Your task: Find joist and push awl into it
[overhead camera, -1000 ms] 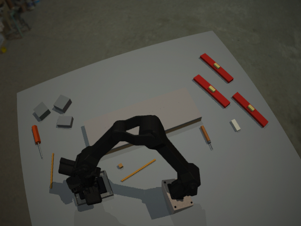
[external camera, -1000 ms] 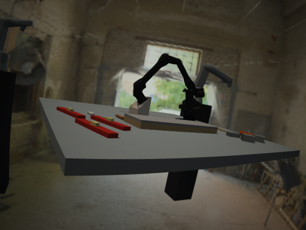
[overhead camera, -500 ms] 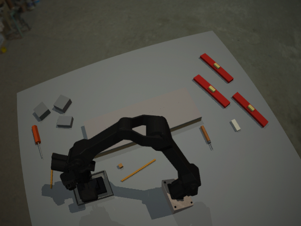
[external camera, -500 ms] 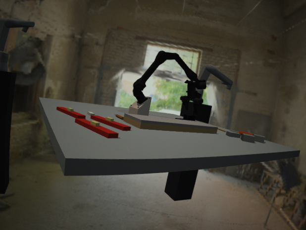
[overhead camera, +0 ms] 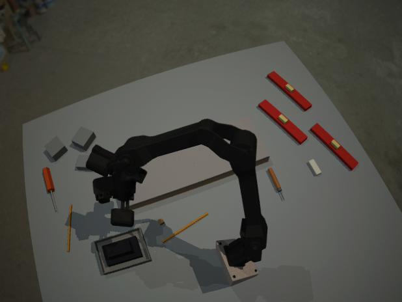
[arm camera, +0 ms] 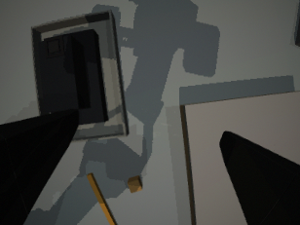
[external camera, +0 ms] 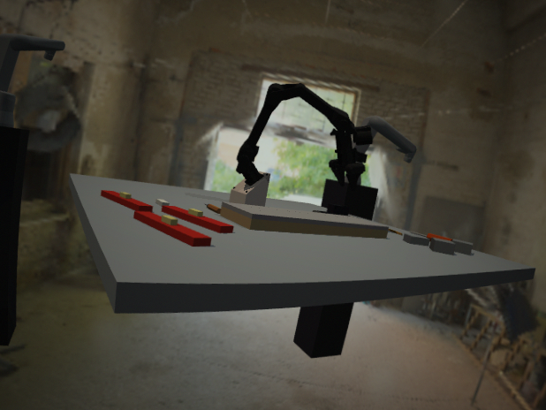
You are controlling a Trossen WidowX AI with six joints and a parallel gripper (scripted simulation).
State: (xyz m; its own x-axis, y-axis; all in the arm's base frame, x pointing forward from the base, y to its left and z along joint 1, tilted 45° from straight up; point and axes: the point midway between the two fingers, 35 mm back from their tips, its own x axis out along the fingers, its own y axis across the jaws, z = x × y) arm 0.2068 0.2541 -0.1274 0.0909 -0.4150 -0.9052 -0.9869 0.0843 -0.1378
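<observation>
Right now my gripper tip is 10 mm past the awl, 500 mm to the left of it and 130 mm above it. Round my gripper tip: square light 110 mm behind, 80 mm to the left, 70 mm below; then stud finder 100 mm behind, 60 mm to the left, 90 mm below; then small cube 30 mm behind, 100 mm to the right, 130 mm below.
</observation>
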